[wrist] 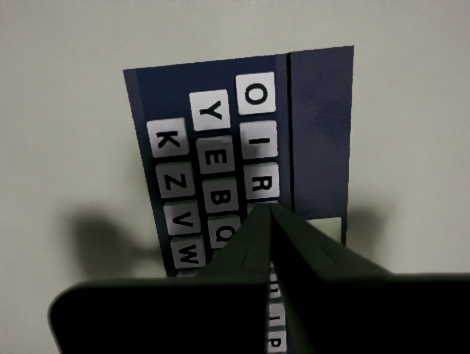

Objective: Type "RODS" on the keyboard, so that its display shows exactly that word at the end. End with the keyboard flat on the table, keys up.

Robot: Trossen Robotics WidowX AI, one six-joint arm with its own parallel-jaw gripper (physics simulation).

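The dark blue keyboard (320, 125) lies keys up, turned so that its letters read sideways. The white R key (261, 181) shows whole in the right-hand key column, with the I key (258, 140) and the O key (256, 93) above it. My gripper (267, 213) is shut and empty. Its tips are over the keyboard, just below the R key in the view, and cover most of the key there. The S and D letters are hidden. A corner of the pale display (327, 227) shows right of the fingers, with no letters on that part; the rest is hidden.
The K key (168, 138), Y key (210, 110), E key (215, 156) and B key (220, 196) are left of the R key. The pale table (60, 125) surrounds the keyboard. Dark shadows fall on both sides of it.
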